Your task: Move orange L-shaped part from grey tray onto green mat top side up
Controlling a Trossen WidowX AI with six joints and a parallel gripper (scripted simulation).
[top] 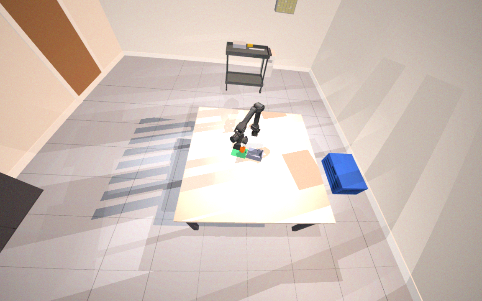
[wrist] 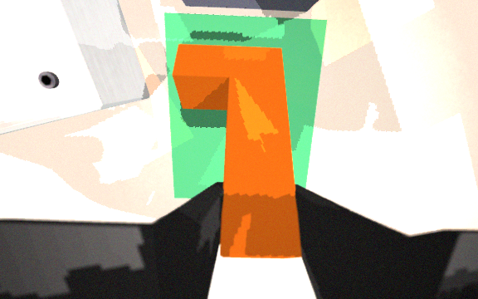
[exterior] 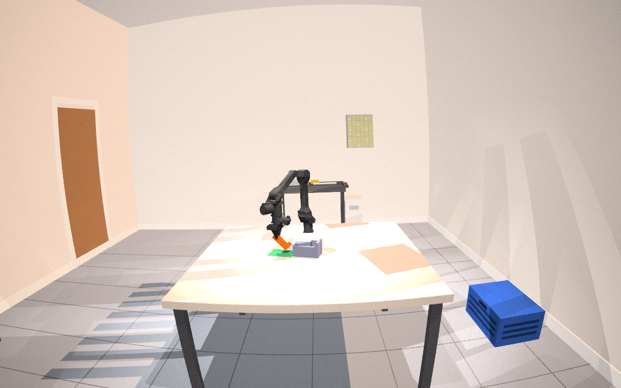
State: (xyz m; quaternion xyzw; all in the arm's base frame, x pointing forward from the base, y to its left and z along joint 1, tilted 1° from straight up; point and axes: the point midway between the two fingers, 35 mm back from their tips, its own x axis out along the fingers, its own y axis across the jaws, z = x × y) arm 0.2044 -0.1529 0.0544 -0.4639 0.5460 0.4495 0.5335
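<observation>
Now: the green mat 11 cm below my gripper tip and 2 cm to the left of it.
</observation>
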